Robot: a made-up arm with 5 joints. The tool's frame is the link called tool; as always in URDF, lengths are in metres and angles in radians.
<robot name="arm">
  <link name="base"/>
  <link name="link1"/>
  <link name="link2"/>
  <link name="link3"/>
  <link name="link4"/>
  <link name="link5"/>
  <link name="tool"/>
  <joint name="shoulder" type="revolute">
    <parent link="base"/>
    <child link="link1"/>
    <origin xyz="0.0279 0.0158 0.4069" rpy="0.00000 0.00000 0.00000"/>
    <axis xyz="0 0 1"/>
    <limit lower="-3.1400" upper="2.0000" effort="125" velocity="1.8"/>
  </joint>
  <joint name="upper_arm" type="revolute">
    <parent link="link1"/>
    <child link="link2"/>
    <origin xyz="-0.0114 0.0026 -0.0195" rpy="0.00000 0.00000 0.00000"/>
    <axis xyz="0 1 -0.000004"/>
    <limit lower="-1.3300" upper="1.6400" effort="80" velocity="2.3"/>
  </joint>
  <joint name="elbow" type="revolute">
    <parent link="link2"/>
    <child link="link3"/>
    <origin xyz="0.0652 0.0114 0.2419" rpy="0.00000 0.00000 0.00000"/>
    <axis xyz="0 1 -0.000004"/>
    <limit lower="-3.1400" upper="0.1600" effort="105" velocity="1.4"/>
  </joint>
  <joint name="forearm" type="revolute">
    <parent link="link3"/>
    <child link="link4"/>
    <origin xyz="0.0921 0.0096 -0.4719" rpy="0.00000 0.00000 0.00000"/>
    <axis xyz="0 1 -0.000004"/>
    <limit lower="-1.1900" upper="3.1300" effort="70" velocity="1.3"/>
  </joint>
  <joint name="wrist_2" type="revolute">
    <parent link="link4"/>
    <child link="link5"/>
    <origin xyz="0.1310 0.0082 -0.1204" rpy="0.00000 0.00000 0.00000"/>
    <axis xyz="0 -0.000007 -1"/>
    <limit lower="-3.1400" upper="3.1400" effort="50" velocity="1"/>
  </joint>
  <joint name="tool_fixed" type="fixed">
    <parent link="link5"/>
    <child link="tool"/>
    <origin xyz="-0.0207 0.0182 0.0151" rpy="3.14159 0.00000 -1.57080"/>
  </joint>
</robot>
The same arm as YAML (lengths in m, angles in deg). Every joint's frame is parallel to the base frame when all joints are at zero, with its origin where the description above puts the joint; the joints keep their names.
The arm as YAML. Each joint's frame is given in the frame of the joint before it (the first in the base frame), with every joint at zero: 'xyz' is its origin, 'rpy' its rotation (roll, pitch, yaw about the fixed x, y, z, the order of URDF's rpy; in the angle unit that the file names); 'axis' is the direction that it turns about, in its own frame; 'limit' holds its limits. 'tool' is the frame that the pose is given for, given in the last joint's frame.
units:
  length: m
  angle: deg
joints:
  - name: shoulder
    type: revolute
    origin:
      xyz: [0.0279, 0.0158, 0.4069]
      rpy: [0.0, 0.0, 0.0]
    axis: "+z"
    limit:
      lower: -179.91
      upper: 114.59
  - name: upper_arm
    type: revolute
    origin:
      xyz: [-0.0114, 0.0026, -0.0195]
      rpy: [0.0, 0.0, 0.0]
    axis: "+y"
    limit:
      lower: -76.2
      upper: 93.97
  - name: elbow
    type: revolute
    origin:
      xyz: [0.0652, 0.0114, 0.2419]
      rpy: [0.0, 0.0, 0.0]
    axis: "+y"
    limit:
      lower: -179.91
      upper: 9.17
  - name: forearm
    type: revolute
    origin:
      xyz: [0.0921, 0.0096, -0.4719]
      rpy: [0.0, 0.0, 0.0]
    axis: "+y"
    limit:
      lower: -68.18
      upper: 179.34
  - name: wrist_2
    type: revolute
    origin:
      xyz: [0.131, 0.0082, -0.1204]
      rpy: [0.0, 0.0, 0.0]
    axis: "-z"
    limit:
      lower: -179.91
      upper: 179.91
tool:
  origin:
    xyz: [-0.0207, 0.0182, 0.0151]
    rpy: [180.0, 0.0, -90.0]

